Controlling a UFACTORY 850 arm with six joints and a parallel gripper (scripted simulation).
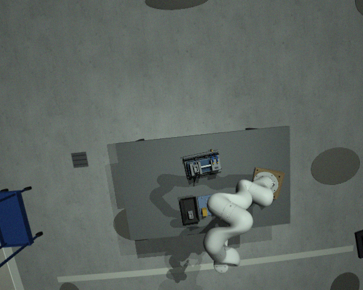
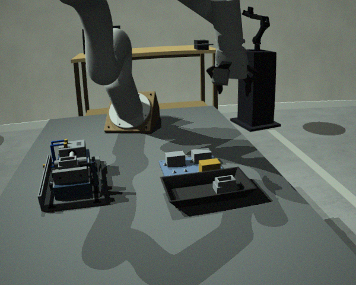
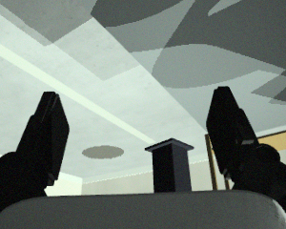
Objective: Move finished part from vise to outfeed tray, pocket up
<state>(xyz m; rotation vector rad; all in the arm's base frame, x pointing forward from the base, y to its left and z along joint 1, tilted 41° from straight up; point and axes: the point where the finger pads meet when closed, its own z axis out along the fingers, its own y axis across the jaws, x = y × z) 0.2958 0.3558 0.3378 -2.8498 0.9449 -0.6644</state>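
Now: the white screw rod 7 cm behind my hand, 53 cm to the right of it and 17 cm below it. The rest, counted from my hand: yellow block: 6 cm ahead, 12 cm to the right, 22 cm below; then blue plate: 1 cm ahead, 16 cm to the right, 24 cm below.
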